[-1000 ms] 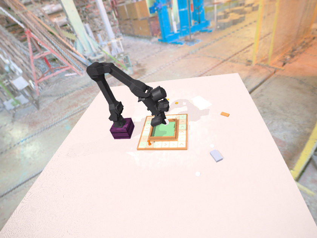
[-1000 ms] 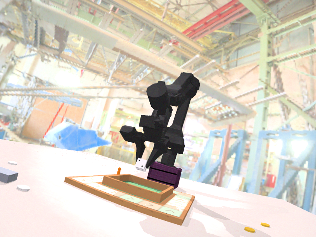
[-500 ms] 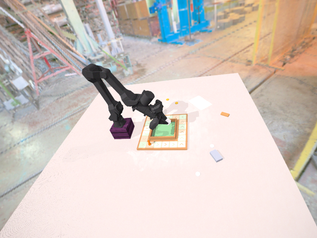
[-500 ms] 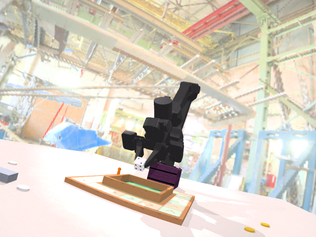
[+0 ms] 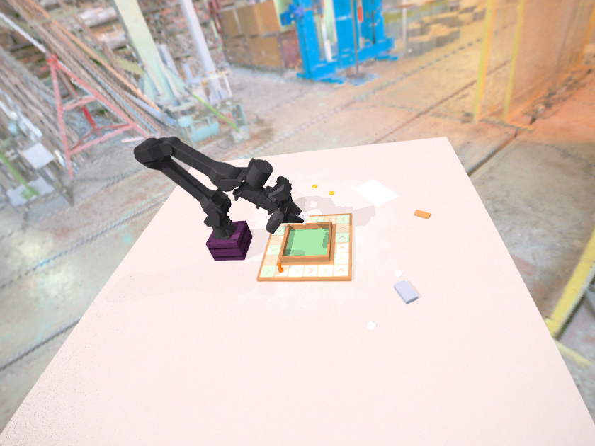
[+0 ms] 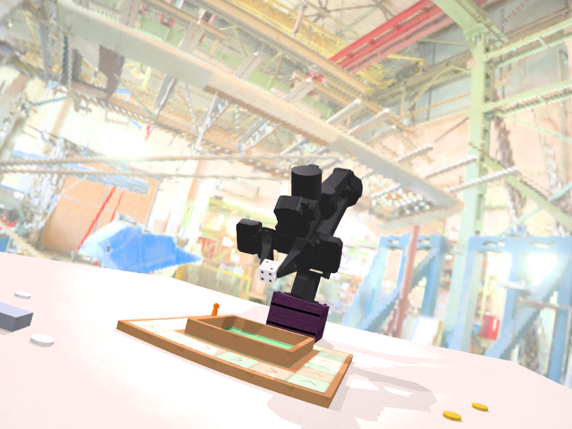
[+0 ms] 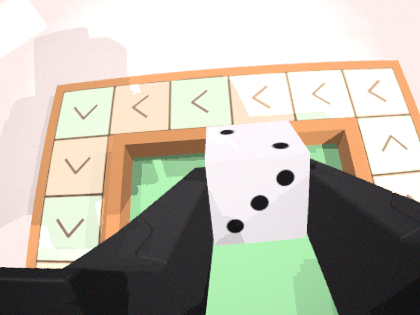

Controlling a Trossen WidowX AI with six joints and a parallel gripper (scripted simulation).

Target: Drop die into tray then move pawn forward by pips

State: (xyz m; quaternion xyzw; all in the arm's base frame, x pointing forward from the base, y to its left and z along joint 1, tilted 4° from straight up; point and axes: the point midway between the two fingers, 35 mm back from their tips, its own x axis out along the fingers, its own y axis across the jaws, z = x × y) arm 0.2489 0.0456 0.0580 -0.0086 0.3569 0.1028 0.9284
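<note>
The orange pawn is 12 cm to the right of my gripper tip, 10 cm below it and 6 cm behind it. From my gripper tip the other things lie so: white sheet (31 cm to the left, 17 cm ahead, 12 cm below); then orange block (34 cm ahead, 19 cm to the left, 12 cm below); then grey block (31 cm ahead, 13 cm to the right, 12 cm below).
</note>
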